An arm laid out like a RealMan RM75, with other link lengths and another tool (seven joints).
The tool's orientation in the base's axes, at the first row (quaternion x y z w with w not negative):
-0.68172 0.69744 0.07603 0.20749
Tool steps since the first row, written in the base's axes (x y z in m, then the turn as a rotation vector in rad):
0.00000 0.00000 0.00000 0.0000 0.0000 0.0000
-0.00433 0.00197 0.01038 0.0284 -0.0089 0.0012
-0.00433 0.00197 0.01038 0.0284 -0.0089 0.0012
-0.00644 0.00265 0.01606 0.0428 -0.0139 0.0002
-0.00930 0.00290 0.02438 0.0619 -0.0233 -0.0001
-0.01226 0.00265 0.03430 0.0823 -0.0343 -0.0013
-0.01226 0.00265 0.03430 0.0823 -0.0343 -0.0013
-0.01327 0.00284 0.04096 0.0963 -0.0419 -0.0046
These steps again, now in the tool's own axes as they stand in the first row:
0.00000 0.00000 0.00000 0.0000 0.0000 0.0000
-0.00596 0.00253 -0.00940 0.0082 -0.0286 0.0007
-0.00596 0.00253 -0.00940 0.0082 -0.0286 0.0007
-0.00885 0.00364 -0.01466 0.0134 -0.0429 0.0024
-0.01239 0.00500 -0.02260 0.0224 -0.0622 0.0025
-0.01611 0.00614 -0.03220 0.0333 -0.0826 0.0031
-0.01611 0.00614 -0.03220 0.0333 -0.0826 0.0031
-0.01892 0.00596 -0.03832 0.0418 -0.0963 0.0057

